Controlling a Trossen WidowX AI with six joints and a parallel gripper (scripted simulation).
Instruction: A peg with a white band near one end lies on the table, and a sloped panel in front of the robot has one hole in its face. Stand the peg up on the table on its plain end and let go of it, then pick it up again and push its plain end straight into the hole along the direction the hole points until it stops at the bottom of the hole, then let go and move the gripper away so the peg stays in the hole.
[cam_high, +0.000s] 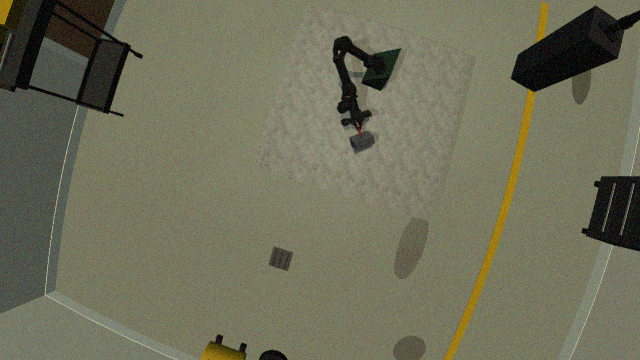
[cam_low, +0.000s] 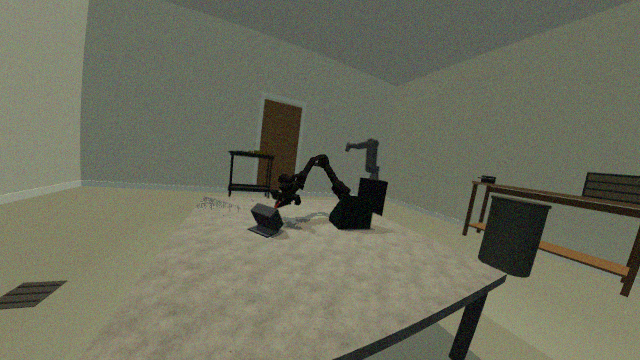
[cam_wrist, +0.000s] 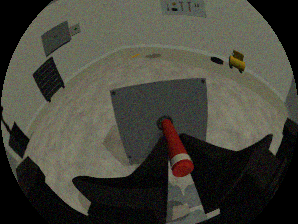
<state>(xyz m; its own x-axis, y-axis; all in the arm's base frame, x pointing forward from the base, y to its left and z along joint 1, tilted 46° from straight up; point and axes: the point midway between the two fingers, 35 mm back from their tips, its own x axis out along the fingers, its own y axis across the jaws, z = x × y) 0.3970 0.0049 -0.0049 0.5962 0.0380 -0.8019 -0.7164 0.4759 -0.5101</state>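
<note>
Right now my gripper tip is 40 mm to the right of the sloped grey panel, 40 mm short of it and 40 mm above it. Also, from my gripper tip: red peg: 10 mm to the right, 10 mm behind, 10 mm above.
</note>
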